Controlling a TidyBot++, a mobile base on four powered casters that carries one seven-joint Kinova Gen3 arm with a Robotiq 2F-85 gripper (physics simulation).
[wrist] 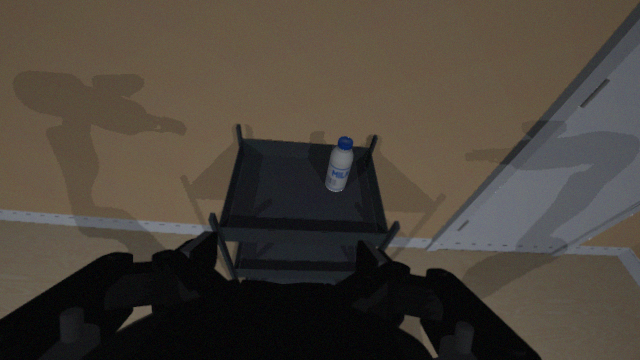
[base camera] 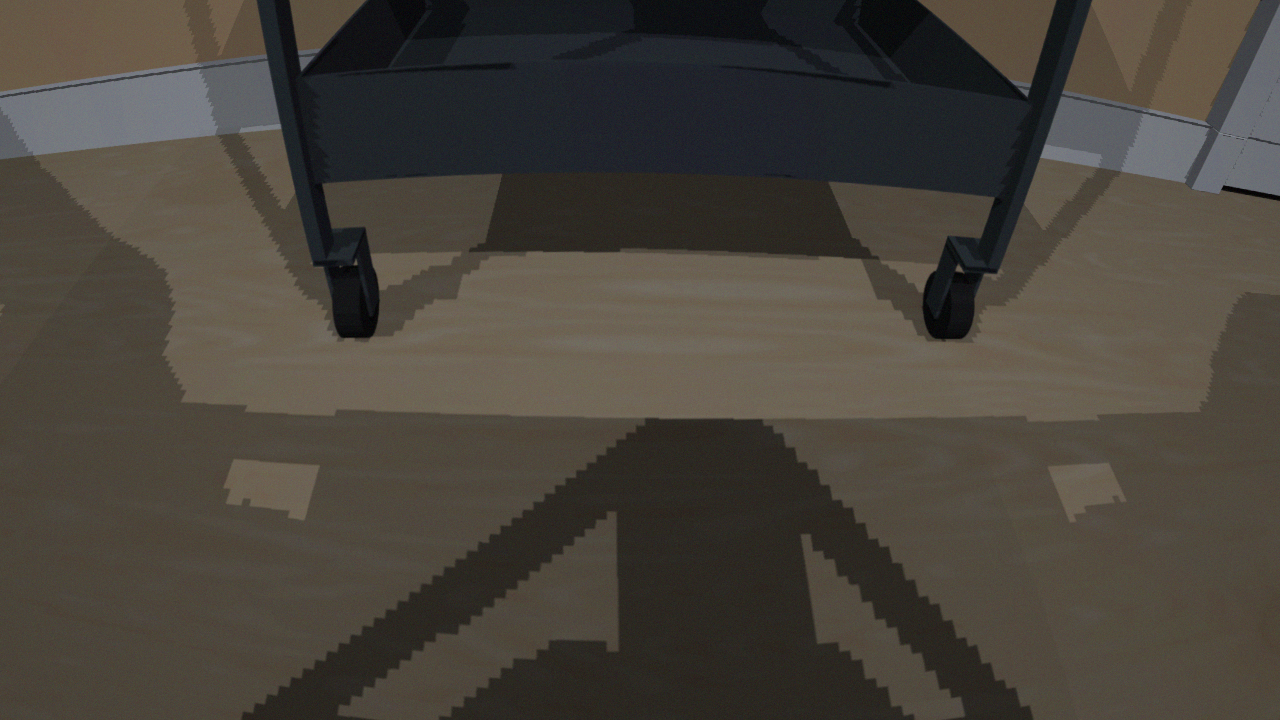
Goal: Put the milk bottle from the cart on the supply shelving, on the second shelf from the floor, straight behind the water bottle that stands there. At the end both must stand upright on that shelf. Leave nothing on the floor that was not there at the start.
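Frame: origin at the arm's base, x left, y back, z up, level; metres.
Seen in the pictures: gripper, between the fingertips: (wrist: 288,251).
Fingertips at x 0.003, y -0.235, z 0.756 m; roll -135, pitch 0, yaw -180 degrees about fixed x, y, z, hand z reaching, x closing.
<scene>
A point is followed by its place in that frame.
The milk bottle (wrist: 339,169) {x -0.114, y -0.671, z 0.375 m}, white with a blue cap and blue lettering, stands upright in the top tray of the dark cart (base camera: 662,125) {x -0.018, y -0.487, z -0.235 m} (wrist: 302,231) {x -0.020, y -0.488, z 0.333 m}, right of the tray's middle and toward its back. My gripper (wrist: 288,251) {x 0.003, y -0.235, z 0.756 m} is open, with its two fingers wide apart at the lower part of the wrist view. It is apart from the bottle, which shows beyond the fingertips and above them in the picture. The supply shelving and the water bottle do not show in these views.
The cart stands close to a tan wall (wrist: 310,65) {x -0.007, y -0.847, z 0.584 m} with a white baseboard (base camera: 107,111) {x 0.623, y -0.831, z -0.348 m}. A grey door (wrist: 540,180) {x -0.976, y -0.832, z 0.244 m} is to the right of the cart. In the base camera view the cart's front casters (base camera: 356,302) {x 0.174, y -0.477, z -0.356 m} (base camera: 948,305) {x -0.230, y -0.493, z -0.359 m} rest on the wooden floor (base camera: 662,367) {x -0.028, y -0.464, z -0.396 m}.
</scene>
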